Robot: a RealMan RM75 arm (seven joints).
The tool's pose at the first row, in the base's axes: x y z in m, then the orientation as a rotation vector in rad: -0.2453, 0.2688, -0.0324, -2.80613, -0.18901, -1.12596
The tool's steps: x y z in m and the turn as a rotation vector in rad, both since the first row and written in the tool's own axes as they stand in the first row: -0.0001, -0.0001, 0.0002, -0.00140, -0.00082, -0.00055; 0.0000, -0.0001, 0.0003, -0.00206, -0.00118, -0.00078; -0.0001, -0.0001, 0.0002, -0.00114, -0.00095, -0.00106; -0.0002, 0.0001, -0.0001, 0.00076, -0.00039, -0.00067; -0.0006, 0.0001, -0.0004, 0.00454, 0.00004, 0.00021; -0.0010, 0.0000, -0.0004, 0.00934, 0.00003, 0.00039; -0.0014, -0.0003, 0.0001, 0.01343, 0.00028, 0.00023; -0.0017, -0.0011, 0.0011, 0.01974, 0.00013, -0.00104; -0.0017, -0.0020, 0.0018, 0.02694, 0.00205, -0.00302; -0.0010, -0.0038, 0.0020, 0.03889, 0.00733, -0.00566; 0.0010, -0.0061, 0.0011, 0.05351, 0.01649, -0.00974; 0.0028, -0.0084, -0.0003, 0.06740, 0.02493, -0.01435; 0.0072, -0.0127, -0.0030, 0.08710, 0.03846, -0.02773; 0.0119, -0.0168, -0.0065, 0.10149, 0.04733, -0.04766
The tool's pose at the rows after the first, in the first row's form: -0.2453, 0.2689, -0.0326, -2.80797, -0.18915, -1.12552; -0.2451, 0.2689, -0.0326, -2.80882, -0.18917, -1.12534; -0.2453, 0.2689, -0.0326, -2.80794, -0.19002, -1.12534; -0.2455, 0.2687, -0.0325, -2.80586, -0.19039, -1.12525; -0.2460, 0.2686, -0.0325, -2.80211, -0.19102, -1.12411; -0.2463, 0.2687, -0.0328, -2.79790, -0.19320, -1.12209; -0.2463, 0.2690, -0.0334, -2.79422, -0.19548, -1.12080; -0.2459, 0.2699, -0.0343, -2.78908, -0.20048, -1.11827; -0.2456, 0.2709, -0.0348, -2.78205, -0.20673, -1.11837; -0.2453, 0.2728, -0.0343, -2.76894, -0.21595, -1.12122; -0.2448, 0.2751, -0.0321, -2.75138, -0.22810, -1.12847; -0.2448, 0.2772, -0.0298, -2.73495, -0.24059, -1.13503; -0.2442, 0.2814, -0.0245, -2.71185, -0.26758, -1.14760; -0.2438, 0.2853, -0.0185, -2.69719, -0.30142, -1.15724
